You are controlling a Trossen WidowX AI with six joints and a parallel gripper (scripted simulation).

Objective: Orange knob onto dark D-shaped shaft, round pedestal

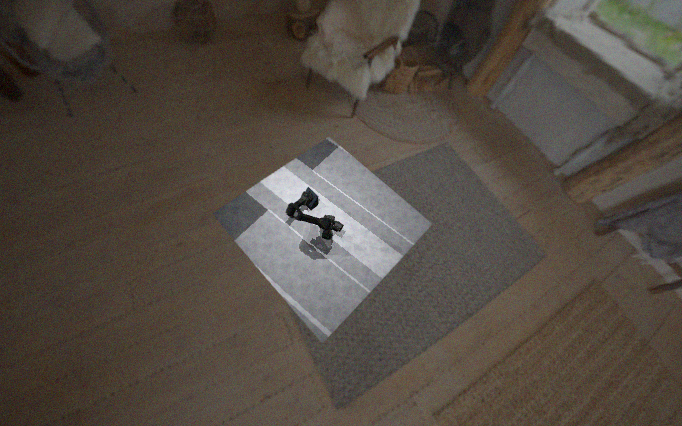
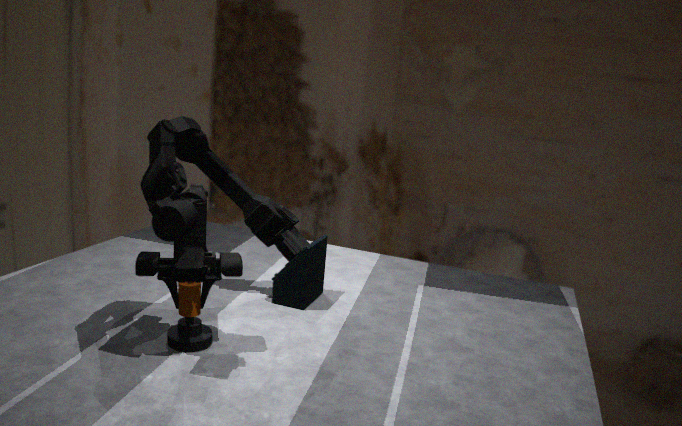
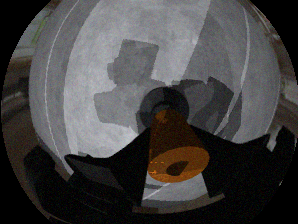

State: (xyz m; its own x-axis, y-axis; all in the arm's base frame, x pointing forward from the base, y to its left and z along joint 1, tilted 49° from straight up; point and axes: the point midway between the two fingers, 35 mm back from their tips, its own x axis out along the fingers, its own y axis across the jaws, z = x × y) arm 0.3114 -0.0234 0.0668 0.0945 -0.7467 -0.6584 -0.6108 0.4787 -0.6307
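Right now the orange knob is 20 mm above my gripper tip. The rest, counted from my gripper tip: dark round pedestal (40 mm below).
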